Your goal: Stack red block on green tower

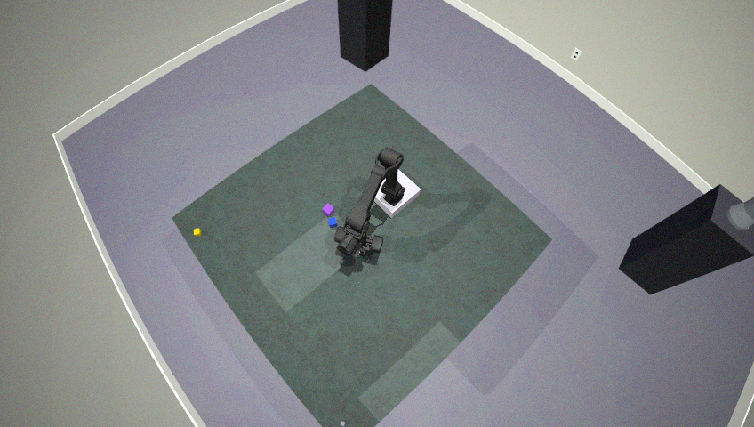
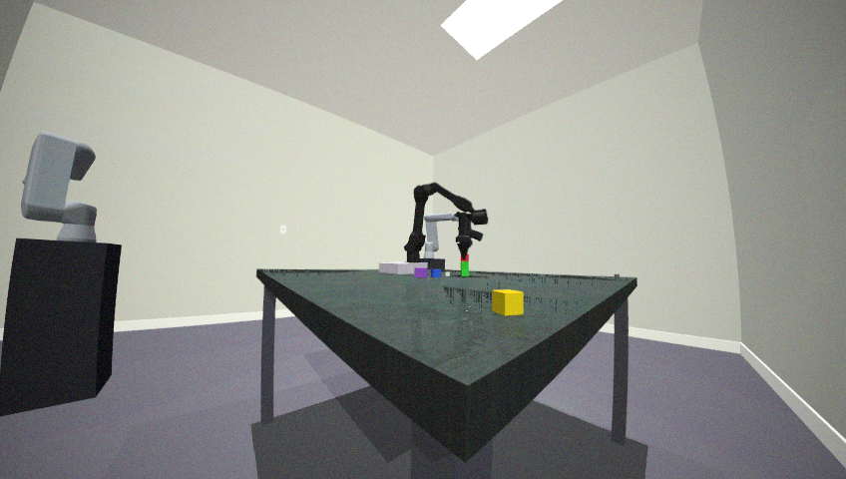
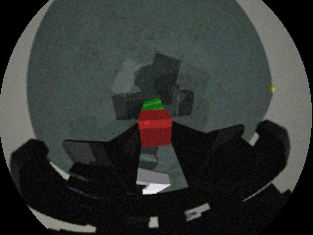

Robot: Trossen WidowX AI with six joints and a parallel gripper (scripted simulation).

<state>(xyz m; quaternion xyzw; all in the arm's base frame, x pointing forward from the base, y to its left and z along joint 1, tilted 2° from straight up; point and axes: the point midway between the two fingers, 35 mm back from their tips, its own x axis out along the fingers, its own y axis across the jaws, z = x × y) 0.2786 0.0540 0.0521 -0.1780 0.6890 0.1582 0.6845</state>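
The red block is 1 cm above my gripper tip. The rest, counted from my gripper tip: blue block: 2 cm behind, 18 cm to the right, 6 cm below; tiny white cube: 4 cm behind, 7 cm to the right, 6 cm below; purple block: 5 cm behind, 24 cm to the right, 6 cm below.
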